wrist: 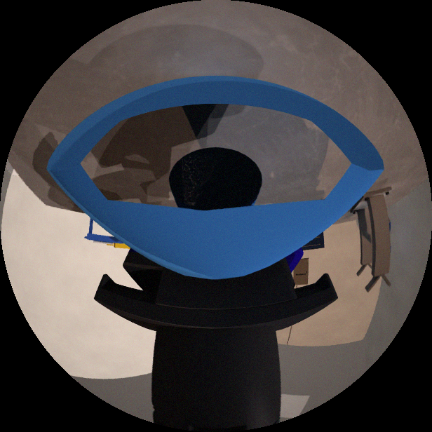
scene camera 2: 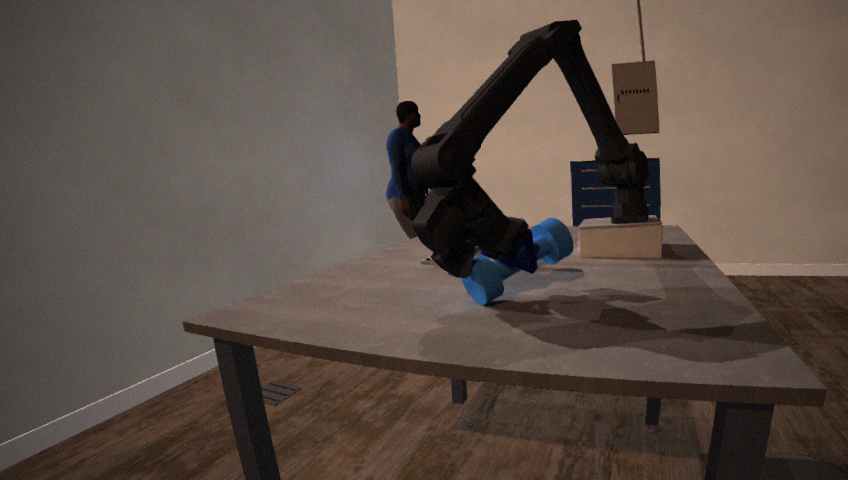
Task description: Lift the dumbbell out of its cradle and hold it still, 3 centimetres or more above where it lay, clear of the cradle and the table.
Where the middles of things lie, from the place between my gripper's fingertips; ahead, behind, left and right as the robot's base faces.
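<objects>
Blue dumbbell (scene camera 2: 485, 283): my hand is 20 mm to the right of it, 10 mm short of it and 20 mm below it. Of the things named here, going by their middles, the blue dumbbell is the nearest to my hand. The cradle (wrist: 373, 222) is 300 mm ahead of my hand, 310 mm to the right of it and 70 mm above it.
</objects>
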